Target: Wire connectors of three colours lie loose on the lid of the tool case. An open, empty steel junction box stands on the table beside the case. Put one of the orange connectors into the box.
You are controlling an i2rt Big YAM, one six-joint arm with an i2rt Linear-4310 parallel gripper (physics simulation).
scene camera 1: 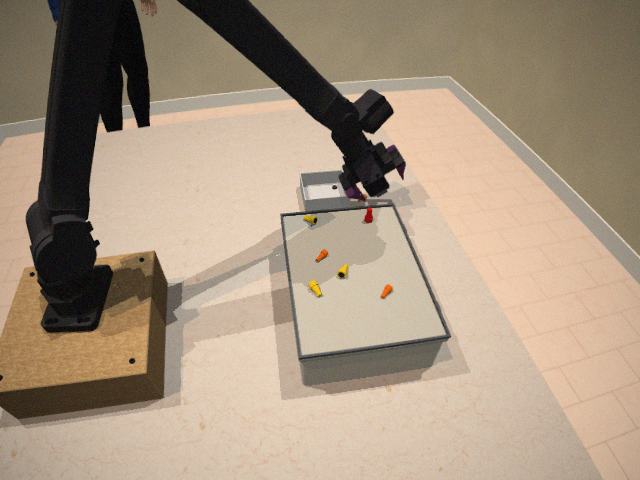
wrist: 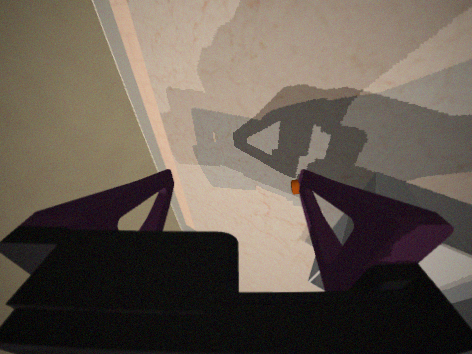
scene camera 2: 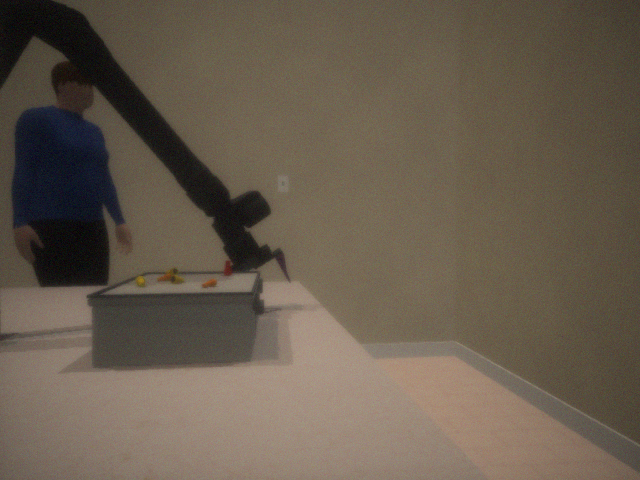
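Seen in the pictures: gripper, fingertip midpoint: (wrist: 235,176) (scene camera 2: 271,294); arm's base at its link origin: (scene camera 1: 80,299).
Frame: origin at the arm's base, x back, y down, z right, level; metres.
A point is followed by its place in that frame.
My gripper (scene camera 1: 384,189) {y 0.058, x -0.568, z -0.304 m} (wrist: 235,176) {y 0.058, x -0.568, z -0.304 m} is open wide, low at the right end of the steel junction box (scene camera 1: 320,203) {y 0.067, x -0.420, z -0.277 m} (wrist: 430,202) {y 0.080, x -0.461, z -0.279 m}. An orange connector (scene camera 1: 362,197) (wrist: 295,187) {y 0.078, x -0.527, z -0.307 m} sits against one fingertip, the right one in the wrist view, and is not between closed fingers. Behind it there shows table, with the box to its right, partly hidden by the finger. Two other orange connectors (scene camera 1: 321,255) {y -0.012, x -0.395, z -0.048 m} (scene camera 1: 386,291) {y -0.011, x -0.486, z 0.037 m} lie on the tool case lid (scene camera 1: 356,325) {y -0.003, x -0.431, z 0.088 m} (scene camera 2: 124,290) {y -0.003, x -0.368, z 0.063 m}. In the scene camera 2 view the box and one fingertip are hidden behind the case.
Yellow connectors (scene camera 1: 310,220) {y -0.014, x -0.385, z -0.134 m} (scene camera 1: 343,271) {y -0.017, x -0.425, z -0.005 m} (scene camera 1: 315,288) {y -0.013, x -0.378, z 0.021 m} lie on the lid. A red connector (scene camera 1: 368,215) {y -0.019, x -0.490, z -0.131 m} (scene camera 2: 227,268) {y -0.017, x -0.492, z -0.130 m} stands near the lid's far edge, close to the gripper. The wooden arm base (scene camera 1: 124,330) {y 0.003, x -0.086, z 0.061 m} is at the left. A person (scene camera 2: 62,165) stands beyond the table.
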